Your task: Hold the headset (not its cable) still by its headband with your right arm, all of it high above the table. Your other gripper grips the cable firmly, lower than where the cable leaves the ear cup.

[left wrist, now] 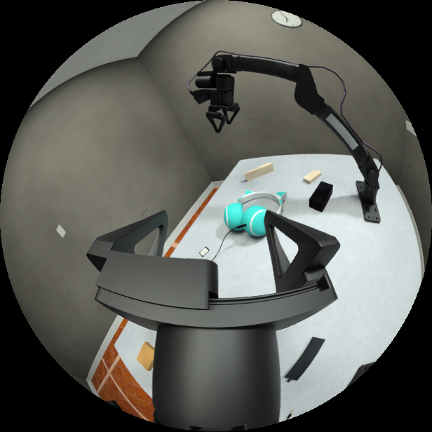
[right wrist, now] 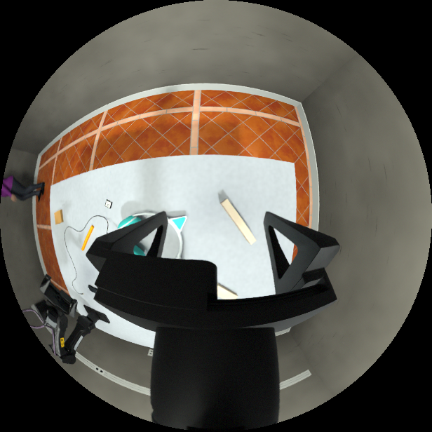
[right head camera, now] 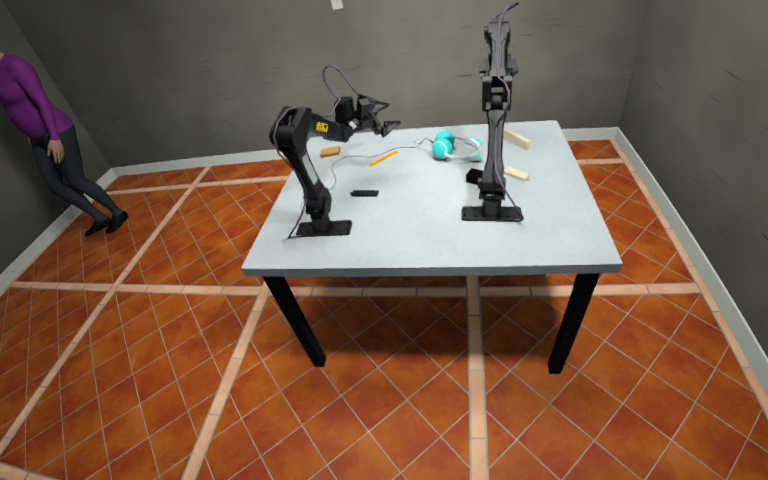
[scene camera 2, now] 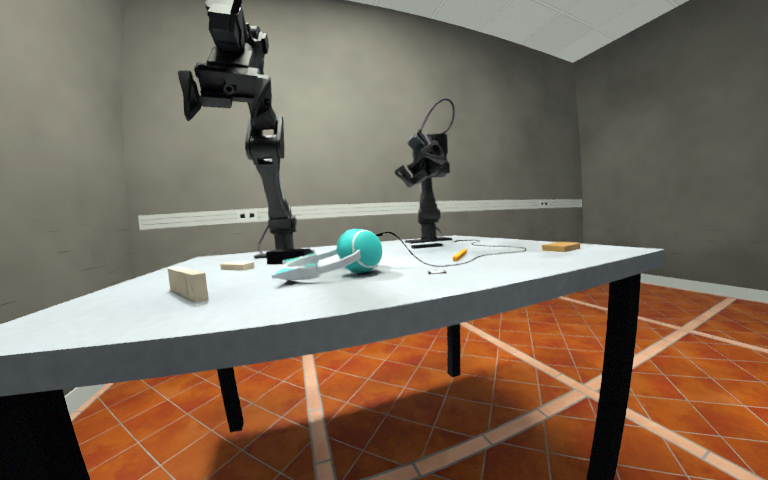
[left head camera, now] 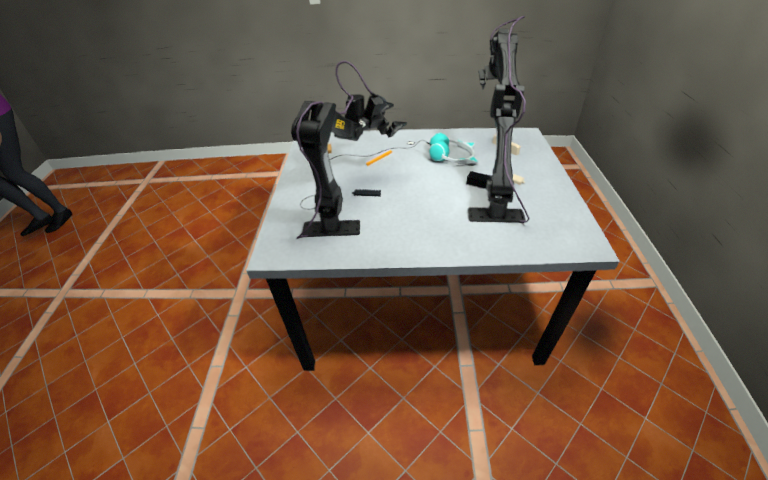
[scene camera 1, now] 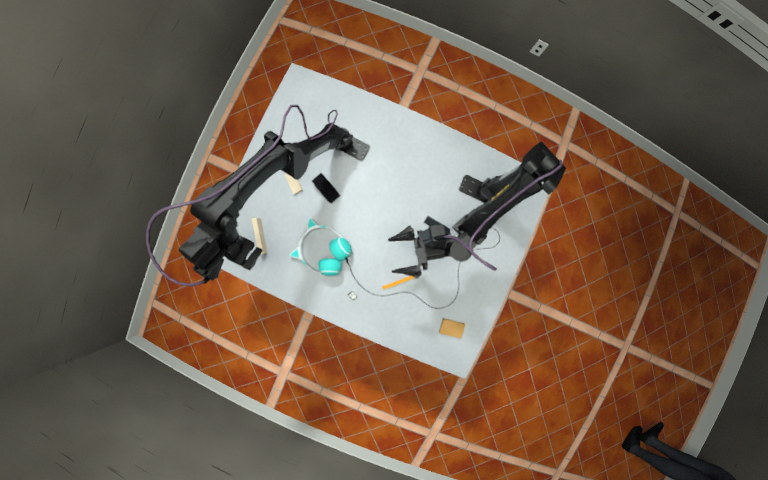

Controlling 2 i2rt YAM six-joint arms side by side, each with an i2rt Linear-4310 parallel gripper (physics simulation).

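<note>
The teal and white headset (left head camera: 438, 151) (right head camera: 442, 150) (scene camera 1: 340, 249) (scene camera 2: 359, 250) (left wrist: 256, 220) lies on the table, its cat-eared headband (scene camera 1: 302, 247) resting low. Its thin dark cable (scene camera 1: 407, 292) (left wrist: 220, 247) leaves an ear cup and curves over the table toward the left arm. My left gripper (left head camera: 398, 113) (right head camera: 393, 113) (scene camera 1: 393, 255) (left wrist: 215, 215) is open and empty above the table, to the right of the ear cups in scene camera 1. My right gripper (left wrist: 223, 127) (right wrist: 215, 216) is open and empty, high above the table and pointing down, off to the headband's side.
An orange stick (scene camera 1: 398, 282), a tan block (scene camera 1: 451, 328) and a small white item (scene camera 1: 352, 295) lie around the cable. Two pale wooden blocks (scene camera 1: 258, 234) (scene camera 1: 292, 183) and a black block (scene camera 1: 325, 187) lie near the headband. A black strip (left head camera: 367, 193) lies between the arm bases.
</note>
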